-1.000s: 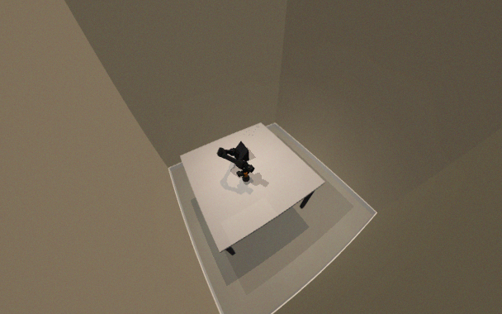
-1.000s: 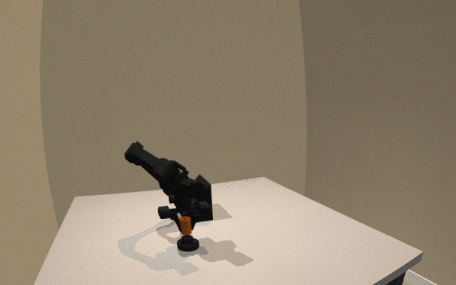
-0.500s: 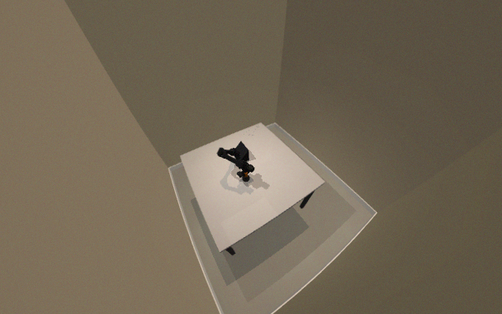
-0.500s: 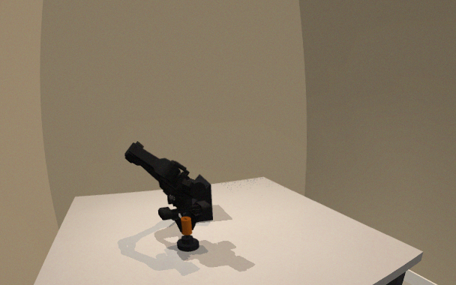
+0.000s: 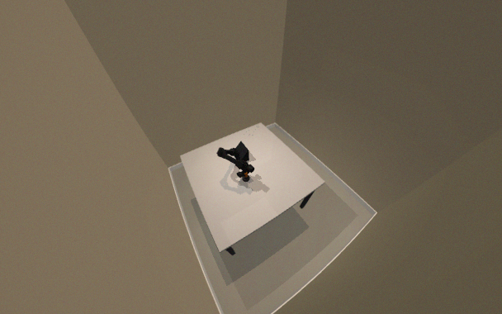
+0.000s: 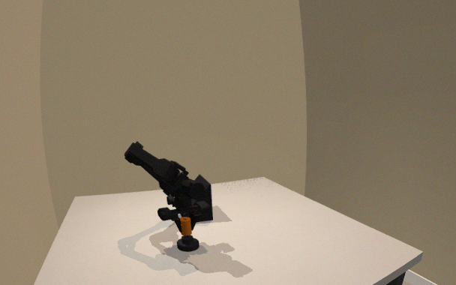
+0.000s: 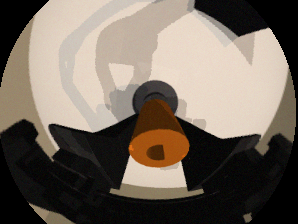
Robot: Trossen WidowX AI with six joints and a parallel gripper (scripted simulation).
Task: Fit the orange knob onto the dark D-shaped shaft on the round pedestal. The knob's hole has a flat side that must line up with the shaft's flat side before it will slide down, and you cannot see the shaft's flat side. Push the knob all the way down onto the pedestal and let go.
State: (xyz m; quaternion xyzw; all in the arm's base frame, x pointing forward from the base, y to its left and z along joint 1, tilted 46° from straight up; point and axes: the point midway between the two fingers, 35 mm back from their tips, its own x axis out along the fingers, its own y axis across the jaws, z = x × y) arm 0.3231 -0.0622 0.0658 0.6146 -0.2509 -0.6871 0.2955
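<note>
The orange knob lies 20 mm above my gripper tip. From my gripper tip the other things lie so: dark round pedestal (40 mm below).
</note>
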